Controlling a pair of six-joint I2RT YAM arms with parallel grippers.
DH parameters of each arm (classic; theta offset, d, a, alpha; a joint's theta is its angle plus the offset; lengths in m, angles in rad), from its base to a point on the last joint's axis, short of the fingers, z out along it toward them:
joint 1: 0 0.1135 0.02 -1.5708
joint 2: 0 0 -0.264 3.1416
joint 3: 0.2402 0 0.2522 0
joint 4: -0.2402 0 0.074 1.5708
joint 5: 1.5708 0 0 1.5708
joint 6: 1.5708 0.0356 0 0
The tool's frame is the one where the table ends.
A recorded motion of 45 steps. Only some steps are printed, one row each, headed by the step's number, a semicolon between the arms.
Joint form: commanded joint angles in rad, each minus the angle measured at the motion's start. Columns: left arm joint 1, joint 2, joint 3, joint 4, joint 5, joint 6; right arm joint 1, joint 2, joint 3, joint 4, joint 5, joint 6.
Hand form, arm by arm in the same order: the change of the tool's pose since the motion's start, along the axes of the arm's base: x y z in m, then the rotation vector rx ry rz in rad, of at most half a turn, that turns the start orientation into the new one. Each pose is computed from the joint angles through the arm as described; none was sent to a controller.
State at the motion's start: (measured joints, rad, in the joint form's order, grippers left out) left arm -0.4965 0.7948 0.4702 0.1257 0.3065 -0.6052; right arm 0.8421 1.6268 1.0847 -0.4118 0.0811 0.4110
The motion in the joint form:
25: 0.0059 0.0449 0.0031 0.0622 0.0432 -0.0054; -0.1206 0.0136 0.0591 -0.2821 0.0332 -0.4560
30: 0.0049 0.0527 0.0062 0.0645 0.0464 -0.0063; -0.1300 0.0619 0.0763 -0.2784 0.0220 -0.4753
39: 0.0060 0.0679 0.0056 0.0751 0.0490 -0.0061; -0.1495 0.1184 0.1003 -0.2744 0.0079 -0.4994
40: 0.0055 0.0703 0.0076 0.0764 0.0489 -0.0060; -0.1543 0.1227 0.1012 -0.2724 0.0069 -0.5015
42: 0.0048 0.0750 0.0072 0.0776 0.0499 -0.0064; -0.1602 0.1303 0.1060 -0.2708 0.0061 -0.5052
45: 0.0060 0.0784 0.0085 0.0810 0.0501 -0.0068; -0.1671 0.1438 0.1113 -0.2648 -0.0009 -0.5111
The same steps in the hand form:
25: 0.0065 -0.0038 -0.0001 -0.0204 -0.0102 -0.0356; 0.0173 -0.0407 -0.0014 -0.3688 0.0228 0.2650
30: 0.0075 -0.0047 -0.0002 -0.0204 -0.0071 -0.0395; 0.0249 -0.0376 -0.0113 -0.3824 0.0469 0.2819
39: 0.0096 -0.0057 -0.0020 -0.0184 -0.0024 -0.0410; 0.0359 -0.0362 -0.0224 -0.3946 0.0742 0.2945
40: 0.0100 -0.0060 -0.0016 -0.0187 -0.0033 -0.0414; 0.0375 -0.0370 -0.0234 -0.3951 0.0762 0.2923
42: 0.0105 -0.0065 -0.0025 -0.0174 0.0006 -0.0430; 0.0400 -0.0375 -0.0245 -0.3961 0.0777 0.2903
45: 0.0112 -0.0066 -0.0023 -0.0182 -0.0003 -0.0419; 0.0433 -0.0375 -0.0273 -0.3934 0.0822 0.2923

